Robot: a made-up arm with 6 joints.
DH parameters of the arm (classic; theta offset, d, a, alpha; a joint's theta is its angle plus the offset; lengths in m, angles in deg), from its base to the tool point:
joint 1: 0 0.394 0 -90
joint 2: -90 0 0.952 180
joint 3: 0 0 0 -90
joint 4: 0 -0.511 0 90
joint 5: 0 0.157 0 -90
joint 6: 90 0 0 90
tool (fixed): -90 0 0 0
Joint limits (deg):
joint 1: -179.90..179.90
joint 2: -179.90..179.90
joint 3: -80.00..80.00
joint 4: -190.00..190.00
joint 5: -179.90..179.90
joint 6: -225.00..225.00
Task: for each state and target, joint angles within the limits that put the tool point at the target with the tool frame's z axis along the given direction. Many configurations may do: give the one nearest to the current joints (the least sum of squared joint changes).
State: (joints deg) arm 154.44 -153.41 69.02 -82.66 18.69 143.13
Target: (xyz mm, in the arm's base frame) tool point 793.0 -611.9 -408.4 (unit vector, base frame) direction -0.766 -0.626 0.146
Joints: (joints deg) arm 138.72 -150.45 42.46 -66.18 -11.55 162.71
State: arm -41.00 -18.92 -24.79 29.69 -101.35 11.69
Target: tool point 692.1 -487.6 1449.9 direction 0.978 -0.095 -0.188
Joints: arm -26.87 21.28 29.28 38.90 -91.29 28.34
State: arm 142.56 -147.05 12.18 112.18 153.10 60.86
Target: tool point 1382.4 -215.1 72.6 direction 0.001 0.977 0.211
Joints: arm 174.23 -113.75 44.42 118.57 179.09 41.99
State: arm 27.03 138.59 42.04 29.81 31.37 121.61
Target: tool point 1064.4 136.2 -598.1 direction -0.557 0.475 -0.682
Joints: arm 15.02 127.54 67.47 23.13 43.37 123.99
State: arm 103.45 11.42 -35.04 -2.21 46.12 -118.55
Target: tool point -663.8 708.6 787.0 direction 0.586 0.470 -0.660
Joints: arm 142.38 38.28 -3.60 -6.51 30.54 -127.39
